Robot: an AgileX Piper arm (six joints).
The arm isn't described. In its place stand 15 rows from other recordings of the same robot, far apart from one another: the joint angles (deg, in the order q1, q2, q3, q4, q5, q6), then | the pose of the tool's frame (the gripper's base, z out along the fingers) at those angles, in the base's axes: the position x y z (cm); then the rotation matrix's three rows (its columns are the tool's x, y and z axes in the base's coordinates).
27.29 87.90 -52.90 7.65 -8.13 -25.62 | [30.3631, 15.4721, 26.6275], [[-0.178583, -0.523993, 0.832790], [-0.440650, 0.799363, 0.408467], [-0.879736, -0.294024, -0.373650]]
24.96 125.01 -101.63 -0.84 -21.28 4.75 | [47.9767, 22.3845, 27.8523], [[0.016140, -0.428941, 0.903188], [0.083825, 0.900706, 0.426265], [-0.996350, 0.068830, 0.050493]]
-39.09 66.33 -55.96 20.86 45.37 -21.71 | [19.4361, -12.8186, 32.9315], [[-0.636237, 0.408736, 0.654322], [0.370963, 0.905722, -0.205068], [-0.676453, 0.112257, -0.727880]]
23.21 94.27 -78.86 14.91 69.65 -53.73 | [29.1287, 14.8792, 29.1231], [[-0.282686, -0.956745, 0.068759], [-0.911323, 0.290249, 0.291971], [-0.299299, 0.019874, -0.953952]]
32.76 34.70 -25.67 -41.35 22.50 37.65 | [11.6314, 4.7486, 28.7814], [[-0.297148, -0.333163, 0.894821], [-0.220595, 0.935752, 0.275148], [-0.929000, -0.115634, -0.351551]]
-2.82 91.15 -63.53 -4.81 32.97 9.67 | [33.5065, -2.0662, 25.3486], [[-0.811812, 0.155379, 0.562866], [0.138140, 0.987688, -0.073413], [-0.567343, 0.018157, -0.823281]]
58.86 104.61 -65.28 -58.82 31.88 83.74 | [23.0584, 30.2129, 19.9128], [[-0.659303, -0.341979, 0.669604], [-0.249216, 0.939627, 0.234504], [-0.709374, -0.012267, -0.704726]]
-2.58 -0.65 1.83 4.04 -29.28 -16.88 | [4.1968, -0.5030, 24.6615], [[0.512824, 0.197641, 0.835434], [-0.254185, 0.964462, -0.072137], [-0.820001, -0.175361, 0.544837]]
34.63 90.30 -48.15 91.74 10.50 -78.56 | [25.7874, 19.8239, 21.7638], [[-0.635307, -0.548058, 0.544075], [-0.165692, 0.784851, 0.597122], [-0.754275, 0.289207, -0.589430]]
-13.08 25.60 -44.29 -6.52 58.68 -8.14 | [5.3667, -2.1531, 34.8987], [[-0.605632, 0.185396, 0.773847], [-0.063699, 0.958065, -0.279382], [-0.793191, -0.218496, -0.568425]]
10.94 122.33 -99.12 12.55 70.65 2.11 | [41.9785, 10.0144, 19.4447], [[-0.996560, -0.081928, -0.012518], [-0.082745, 0.974964, 0.206392], [-0.004705, 0.206718, -0.978389]]
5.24 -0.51 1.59 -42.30 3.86 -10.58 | [5.6959, 0.1084, 19.9841], [[0.047876, -0.013208, 0.998766], [-0.794822, 0.605089, 0.046101], [-0.604951, -0.796048, 0.018471]]
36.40 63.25 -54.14 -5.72 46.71 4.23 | [17.8230, 12.3200, 32.6286], [[-0.625594, -0.551577, 0.551720], [-0.454720, 0.832451, 0.316630], [-0.633926, -0.052796, -0.771590]]
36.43 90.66 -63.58 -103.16 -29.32 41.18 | [25.7602, 24.4059, 29.1807], [[0.594519, -0.731811, 0.333166], [-0.541711, -0.058328, 0.838539], [-0.594219, -0.679007, -0.431106]]
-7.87 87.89 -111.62 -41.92 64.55 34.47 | [29.0840, -9.5621, 51.1607], [[-0.315870, 0.726250, 0.610563], [0.229858, 0.682913, -0.693394], [-0.920539, -0.078679, -0.382646]]
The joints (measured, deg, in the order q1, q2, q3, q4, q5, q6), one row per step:
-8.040 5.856 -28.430 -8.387 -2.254 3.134
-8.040 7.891 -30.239 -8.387 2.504 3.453
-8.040 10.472 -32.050 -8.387 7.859 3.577
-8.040 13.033 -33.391 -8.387 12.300 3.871
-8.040 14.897 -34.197 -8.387 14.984 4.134
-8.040 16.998 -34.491 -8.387 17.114 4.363
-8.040 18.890 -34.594 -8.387 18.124 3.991
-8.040 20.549 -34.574 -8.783 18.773 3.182
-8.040 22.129 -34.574 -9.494 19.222 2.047
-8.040 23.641 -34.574 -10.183 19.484 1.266
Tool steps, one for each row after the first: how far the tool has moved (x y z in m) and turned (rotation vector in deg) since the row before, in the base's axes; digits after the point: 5 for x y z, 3 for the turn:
0.00647 -0.00203 0.00200 1.287 4.800 -0.469
0.00884 -0.00250 0.00046 1.313 5.941 -0.650
0.00922 -0.00232 -0.00117 1.345 5.472 -0.501
0.00673 -0.00156 -0.00121 0.936 3.609 -0.304
0.00862 -0.00170 -0.00358 0.893 3.818 -0.255
0.00781 -0.00133 -0.00296 0.079 2.821 -0.164
0.00688 -0.00132 -0.00303 -0.806 2.496 -0.248
0.00638 -0.00138 -0.00267 -1.478 2.311 -0.279
0.00603 -0.00128 -0.00245 -1.158 1.996 -0.208

